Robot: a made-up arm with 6 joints.
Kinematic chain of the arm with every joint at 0, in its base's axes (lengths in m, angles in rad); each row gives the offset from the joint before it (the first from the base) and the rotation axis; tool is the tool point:
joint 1: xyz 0 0 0.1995 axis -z
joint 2: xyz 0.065 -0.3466 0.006 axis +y
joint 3: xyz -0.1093 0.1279 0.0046 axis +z
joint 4: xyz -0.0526 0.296 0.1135 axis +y
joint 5: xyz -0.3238 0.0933 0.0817 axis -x
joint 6: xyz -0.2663 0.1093 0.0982 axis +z
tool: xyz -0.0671 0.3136 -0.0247
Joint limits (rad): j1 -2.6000..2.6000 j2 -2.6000..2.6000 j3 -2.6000..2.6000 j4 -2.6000..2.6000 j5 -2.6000..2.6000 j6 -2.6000..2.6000
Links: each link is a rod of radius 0.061 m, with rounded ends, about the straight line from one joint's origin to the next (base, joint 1, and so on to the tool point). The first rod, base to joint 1, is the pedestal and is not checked.
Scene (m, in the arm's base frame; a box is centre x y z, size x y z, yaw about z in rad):
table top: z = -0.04
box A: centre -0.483 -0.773 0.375 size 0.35 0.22 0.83 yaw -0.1
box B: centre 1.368 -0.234 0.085 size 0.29 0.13 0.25 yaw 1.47
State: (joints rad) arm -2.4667 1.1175 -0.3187 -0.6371 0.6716 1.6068
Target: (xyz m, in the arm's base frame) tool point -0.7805 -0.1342 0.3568
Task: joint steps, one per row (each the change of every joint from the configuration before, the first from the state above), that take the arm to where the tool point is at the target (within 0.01 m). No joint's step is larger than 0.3 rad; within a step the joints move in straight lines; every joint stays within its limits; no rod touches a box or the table.
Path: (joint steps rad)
1: 0.2123 0.2225 -0.0433 0.2339 0.1845 0.0275
2: 0.2124 0.2225 -0.0432 0.2339 0.1844 0.0275
3: 0.2123 0.2225 -0.0433 0.2339 0.1845 0.0274
4: 0.2123 0.2225 -0.0433 0.2339 0.1844 0.0275
5: -0.0495 -0.2632 -0.2095 -0.2051 -0.2427 0.0550
6: -0.0495 -0.2632 -0.2095 -0.2052 -0.2428 0.0550
7: -0.0494 -0.2632 -0.2096 -0.2051 -0.2427 0.0549

